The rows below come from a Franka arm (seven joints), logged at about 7 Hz.
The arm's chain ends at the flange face. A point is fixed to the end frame.
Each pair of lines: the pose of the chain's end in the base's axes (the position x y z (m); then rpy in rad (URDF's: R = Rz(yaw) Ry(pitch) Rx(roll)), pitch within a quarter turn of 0, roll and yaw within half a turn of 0), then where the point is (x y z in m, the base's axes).
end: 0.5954 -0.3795 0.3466 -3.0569 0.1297 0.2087
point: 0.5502 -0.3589 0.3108
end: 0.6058 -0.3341 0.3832 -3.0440 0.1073 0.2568
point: 0.5603 -0.3150 0.3469
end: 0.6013 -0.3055 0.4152 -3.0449 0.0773 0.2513
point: 0.5570 -0.2859 0.3777
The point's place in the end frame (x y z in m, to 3 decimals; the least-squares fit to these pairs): -0.035 -0.026 0.043
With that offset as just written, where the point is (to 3 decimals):
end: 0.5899 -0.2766 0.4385 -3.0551 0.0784 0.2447
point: 0.546 -0.257 0.401
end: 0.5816 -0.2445 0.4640 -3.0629 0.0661 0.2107
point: 0.539 -0.224 0.426
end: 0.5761 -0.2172 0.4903 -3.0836 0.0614 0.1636
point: 0.534 -0.195 0.451
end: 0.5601 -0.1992 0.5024 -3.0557 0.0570 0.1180
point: 0.520 -0.174 0.464
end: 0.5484 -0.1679 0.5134 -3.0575 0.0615 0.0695
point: 0.509 -0.141 0.475
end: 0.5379 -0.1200 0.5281 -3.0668 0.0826 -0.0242
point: 0.500 -0.090 0.490
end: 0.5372 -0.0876 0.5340 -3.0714 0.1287 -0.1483
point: 0.502 -0.053 0.498
